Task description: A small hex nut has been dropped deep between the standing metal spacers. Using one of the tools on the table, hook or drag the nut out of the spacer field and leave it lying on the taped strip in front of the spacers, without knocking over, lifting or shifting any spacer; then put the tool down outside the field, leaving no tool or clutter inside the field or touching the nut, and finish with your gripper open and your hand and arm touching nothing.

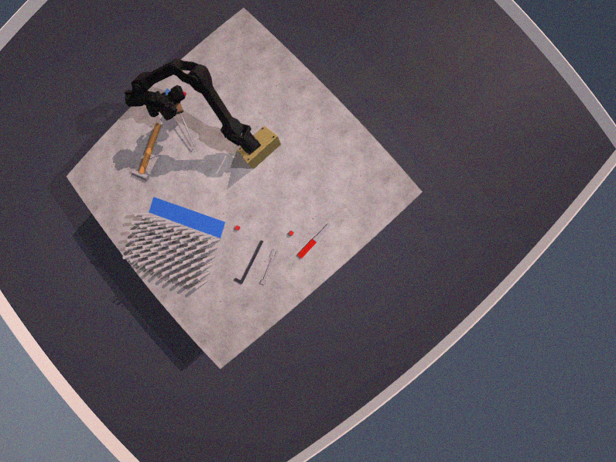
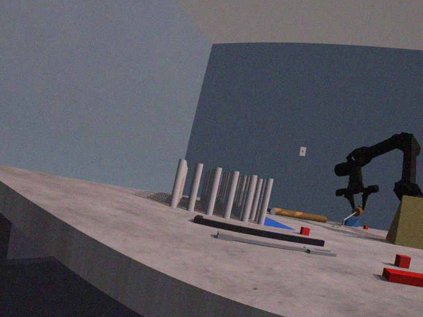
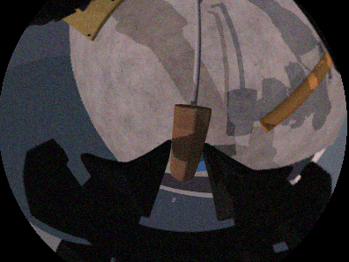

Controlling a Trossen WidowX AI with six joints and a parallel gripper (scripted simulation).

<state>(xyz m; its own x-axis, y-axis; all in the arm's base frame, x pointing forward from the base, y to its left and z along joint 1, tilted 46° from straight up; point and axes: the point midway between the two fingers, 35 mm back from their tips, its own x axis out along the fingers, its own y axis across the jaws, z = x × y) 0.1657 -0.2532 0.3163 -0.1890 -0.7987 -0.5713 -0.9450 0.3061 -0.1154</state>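
The hook tool lies 100 mm to the left of my gripper tip, 30 mm below it and 30 mm ahead of it. Also, from my gripper tip: grey wrench (860 mm to the left, 120 mm ahead, 70 mm below); then blue taped strip (430 mm to the left, 300 mm ahead, 80 mm below); then blue cube (100 mm to the right, 60 mm below, 20 mm ahead).
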